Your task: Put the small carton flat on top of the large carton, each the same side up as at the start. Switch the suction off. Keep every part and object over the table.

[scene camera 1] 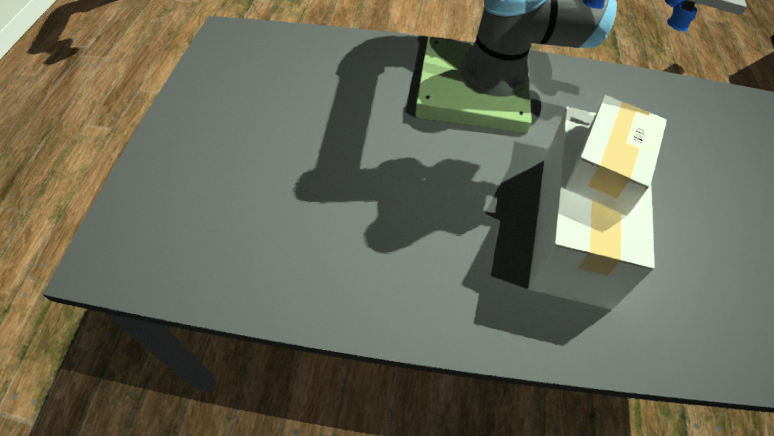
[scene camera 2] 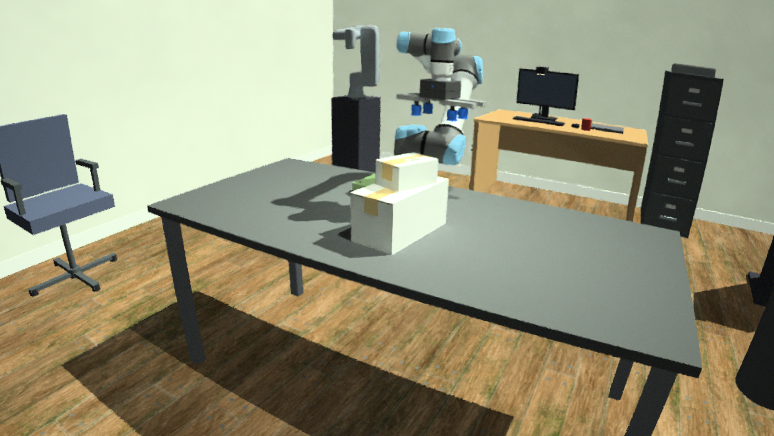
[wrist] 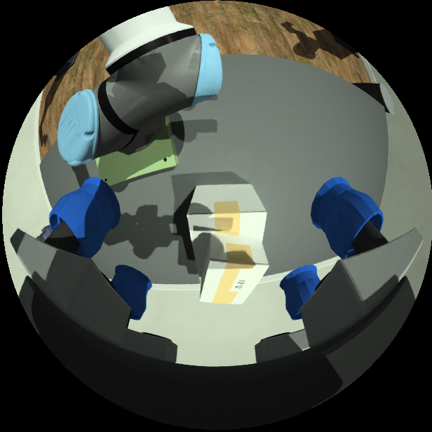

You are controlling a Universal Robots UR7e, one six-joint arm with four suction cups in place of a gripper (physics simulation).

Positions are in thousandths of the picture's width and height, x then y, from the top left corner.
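A small white carton is visible in scene camera 1 (795,380), and a large white carton likewise in scene camera 1 (754,577). The small white carton also appears in scene camera 2 (519,398); for the large white carton, scene camera 2 (494,503). Small white carton again in the wrist view (541,615), with the large white carton in the wrist view (545,485).
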